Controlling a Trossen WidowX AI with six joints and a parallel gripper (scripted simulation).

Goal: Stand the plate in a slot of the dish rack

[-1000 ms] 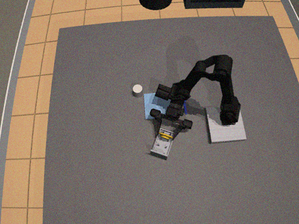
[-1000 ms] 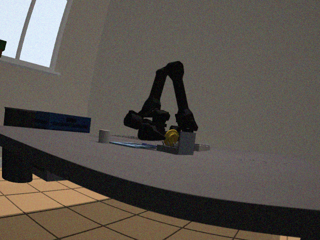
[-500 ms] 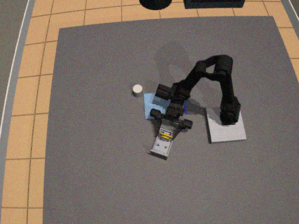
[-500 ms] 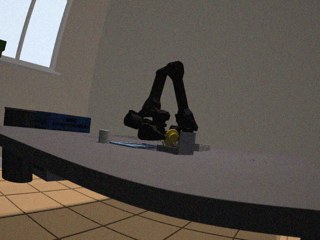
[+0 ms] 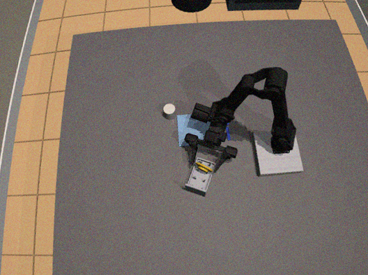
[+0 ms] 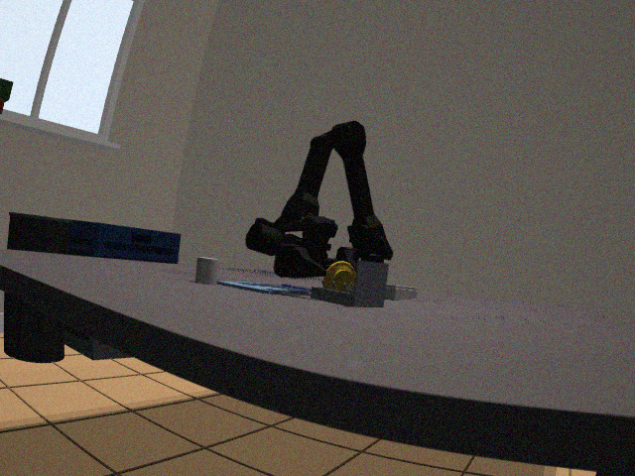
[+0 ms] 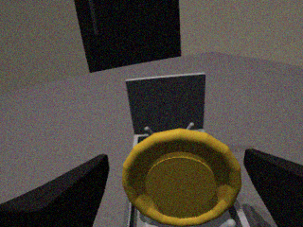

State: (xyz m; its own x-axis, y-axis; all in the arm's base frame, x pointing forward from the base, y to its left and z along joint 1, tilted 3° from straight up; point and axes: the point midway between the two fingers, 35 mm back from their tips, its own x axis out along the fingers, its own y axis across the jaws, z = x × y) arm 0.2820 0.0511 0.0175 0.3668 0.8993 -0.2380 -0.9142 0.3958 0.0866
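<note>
Now: the yellow plate 10 mm to the right of my gripper tip and 10 mm below it. From my gripper tip the other things lie so: grey dish rack: 30 mm below, 20 mm to the left, 10 mm ahead; then blue spoon: 170 mm to the right, 100 mm behind, 50 mm below; then light blue mat: 170 mm to the right, 50 mm below, 10 mm ahead.
</note>
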